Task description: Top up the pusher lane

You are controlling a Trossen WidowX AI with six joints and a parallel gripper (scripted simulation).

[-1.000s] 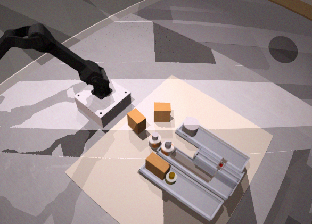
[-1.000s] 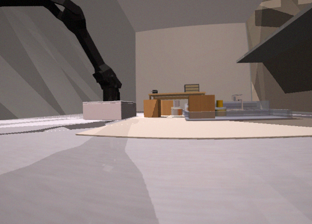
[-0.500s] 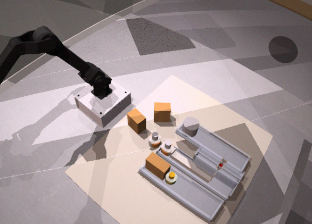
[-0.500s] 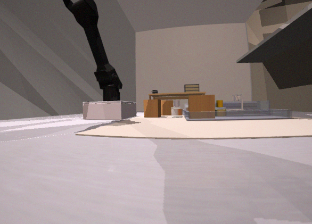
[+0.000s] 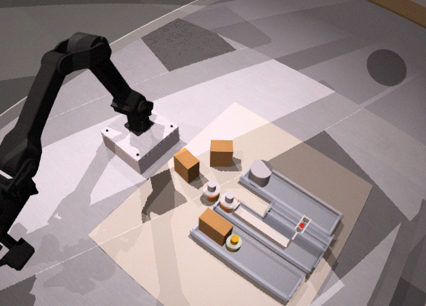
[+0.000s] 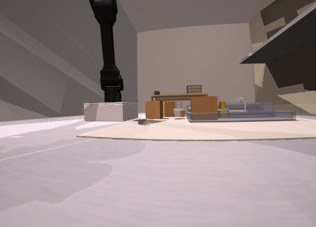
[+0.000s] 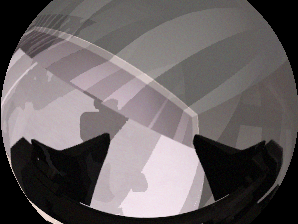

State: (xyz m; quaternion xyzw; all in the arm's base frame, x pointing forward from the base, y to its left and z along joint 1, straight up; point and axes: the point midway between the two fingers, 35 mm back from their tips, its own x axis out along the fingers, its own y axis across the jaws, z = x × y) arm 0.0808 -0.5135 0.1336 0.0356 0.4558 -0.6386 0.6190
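Right now my gripper tip is 440 mm to the right of the brown box, 290 mm short of it and 140 mm above it. Also, from my gripper tip: grey cylinder (650 mm to the left, 280 mm ahead, 150 mm below); then red marker (560 mm to the left, 460 mm ahead, 110 mm below); then white pusher bar (550 mm to the left, 380 mm ahead, 130 mm below).
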